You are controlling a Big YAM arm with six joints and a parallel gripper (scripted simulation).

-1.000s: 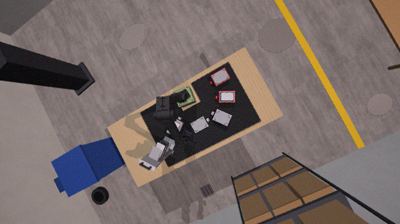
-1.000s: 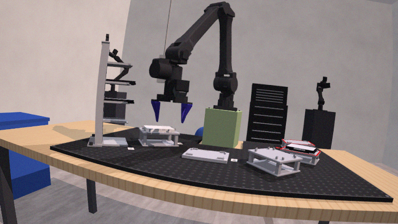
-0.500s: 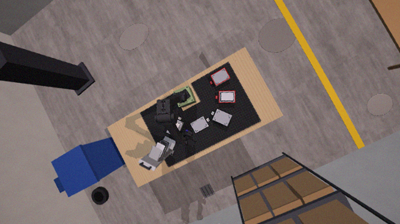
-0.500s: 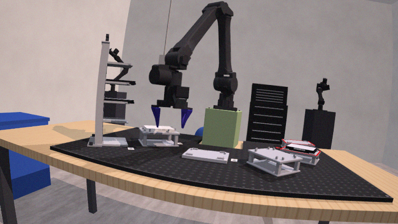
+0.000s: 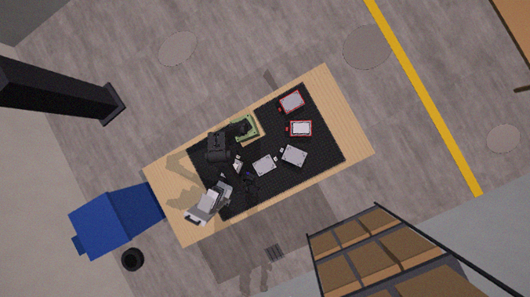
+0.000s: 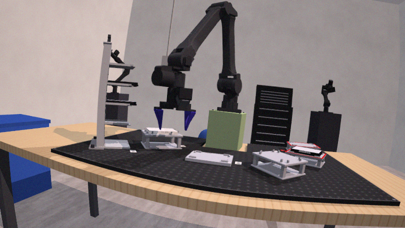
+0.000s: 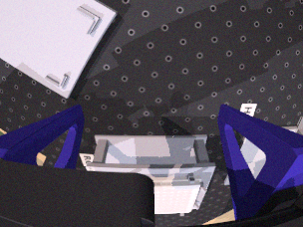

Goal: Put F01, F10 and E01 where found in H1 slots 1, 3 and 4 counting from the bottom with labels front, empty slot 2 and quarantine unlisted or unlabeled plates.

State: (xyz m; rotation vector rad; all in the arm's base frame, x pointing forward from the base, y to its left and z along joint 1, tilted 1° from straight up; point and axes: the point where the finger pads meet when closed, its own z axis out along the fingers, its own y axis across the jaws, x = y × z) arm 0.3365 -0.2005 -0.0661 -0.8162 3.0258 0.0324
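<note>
Right now my hand is 15 cm past the white well plate, 9 cm to the left of it and 4 cm above it. From my hand the other things lie so: flat grey nest (14 cm to the left, 10 cm below, 2 cm behind); H1 tag (15 cm to the right, 11 cm below); regrip nest RG (15 cm behind, 9 cm to the right, 5 cm below).
</note>
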